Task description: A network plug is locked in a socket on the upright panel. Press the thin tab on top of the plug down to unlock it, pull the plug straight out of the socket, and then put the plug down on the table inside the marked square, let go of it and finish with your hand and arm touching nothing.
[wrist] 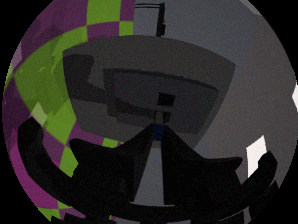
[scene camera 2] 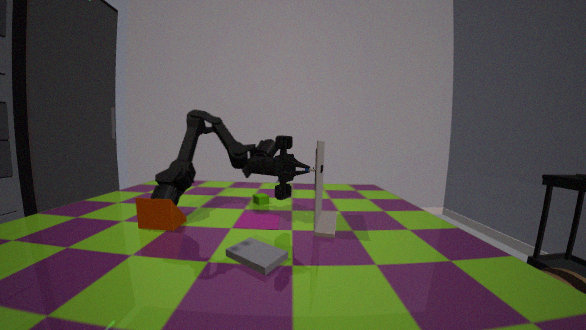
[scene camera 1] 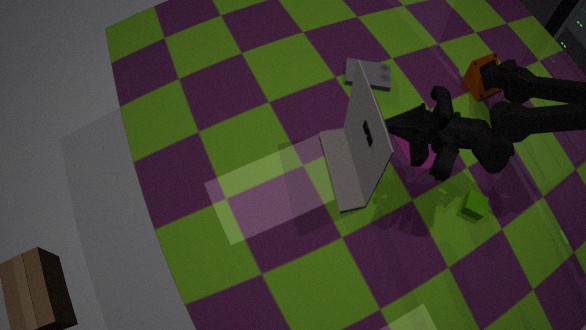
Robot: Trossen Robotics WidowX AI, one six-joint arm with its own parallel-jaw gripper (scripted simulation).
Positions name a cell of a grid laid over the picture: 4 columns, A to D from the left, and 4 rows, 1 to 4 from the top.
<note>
In view: my gripper (scene camera 1: C2), a flat grey block (scene camera 2: B4) and an upright panel (scene camera 1: C2).
The flat grey block also shows in scene camera 1 (scene camera 1: C1). My gripper also shows in the wrist view (wrist: C3) and in scene camera 2 (scene camera 2: C3). The upright panel also shows in the wrist view (wrist: B2). The wrist view misses the flat grey block, which is hidden by my gripper.
</note>
